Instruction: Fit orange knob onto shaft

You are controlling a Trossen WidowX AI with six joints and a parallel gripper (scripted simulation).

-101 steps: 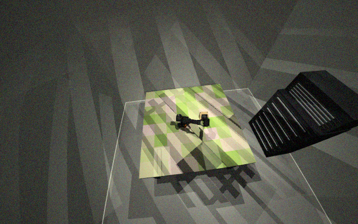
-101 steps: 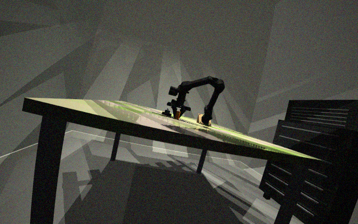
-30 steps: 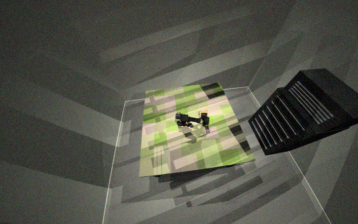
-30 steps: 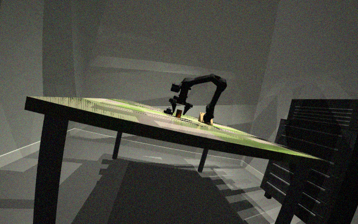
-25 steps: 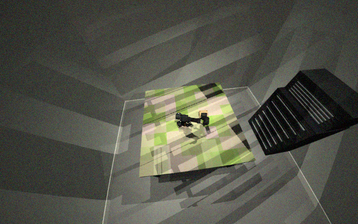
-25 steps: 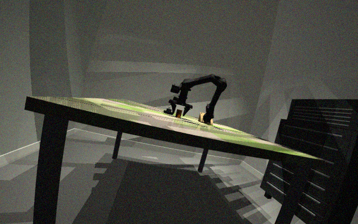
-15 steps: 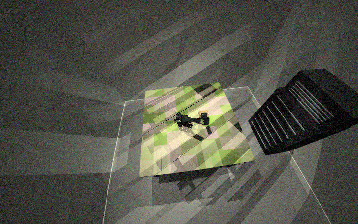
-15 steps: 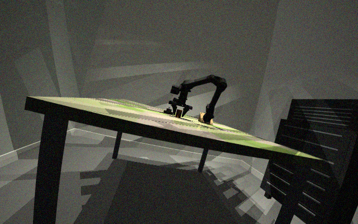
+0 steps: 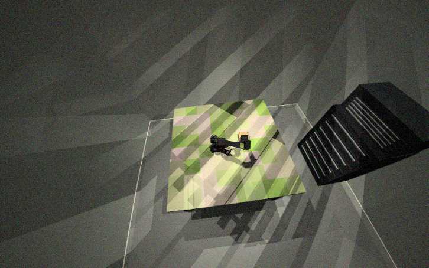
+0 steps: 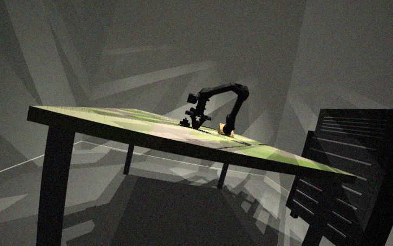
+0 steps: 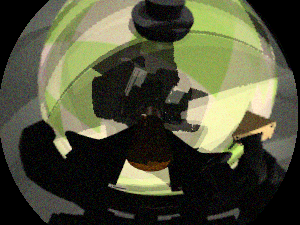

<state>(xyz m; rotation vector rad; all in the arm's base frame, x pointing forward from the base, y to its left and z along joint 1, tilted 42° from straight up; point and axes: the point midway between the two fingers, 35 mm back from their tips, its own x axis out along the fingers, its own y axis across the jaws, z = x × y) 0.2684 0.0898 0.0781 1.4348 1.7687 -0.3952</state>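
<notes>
Now: the round dark pedestal 7 cm ahead of my gripper tip, 15 cm to the right of it and 2 cm above it. Round my gripper tip: orange knob: 3 cm above.
</notes>
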